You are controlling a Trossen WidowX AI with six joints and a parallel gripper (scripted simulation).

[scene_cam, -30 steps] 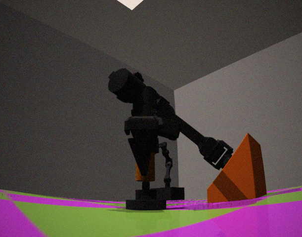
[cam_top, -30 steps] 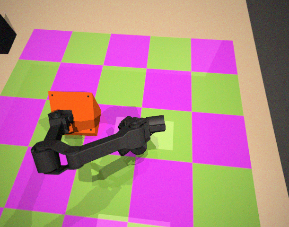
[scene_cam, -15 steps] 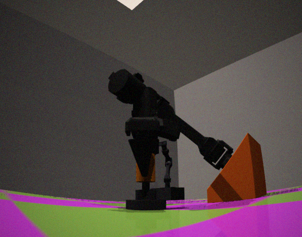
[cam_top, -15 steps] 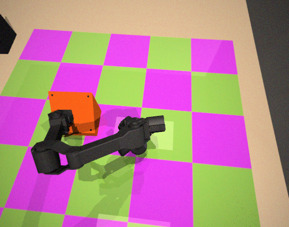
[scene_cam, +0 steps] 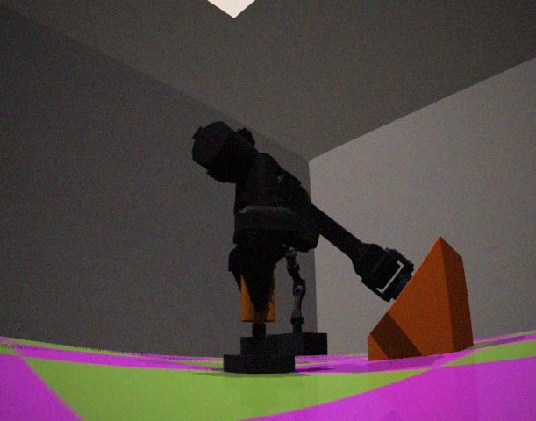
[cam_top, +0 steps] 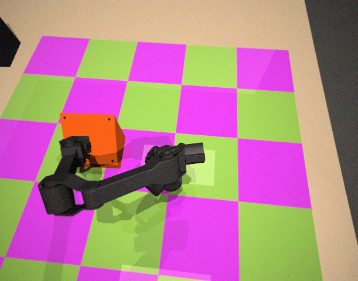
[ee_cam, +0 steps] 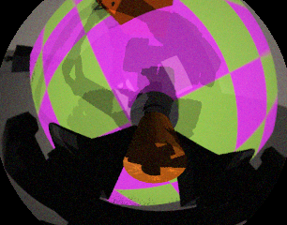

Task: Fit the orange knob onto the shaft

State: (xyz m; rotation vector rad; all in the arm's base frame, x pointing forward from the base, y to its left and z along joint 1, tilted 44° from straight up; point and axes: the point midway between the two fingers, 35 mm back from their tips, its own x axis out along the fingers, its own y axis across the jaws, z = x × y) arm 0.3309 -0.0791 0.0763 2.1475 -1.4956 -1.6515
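My gripper tip is now 20 mm below the orange knob. Also, from my gripper tip: dark round pedestal 40 mm below.
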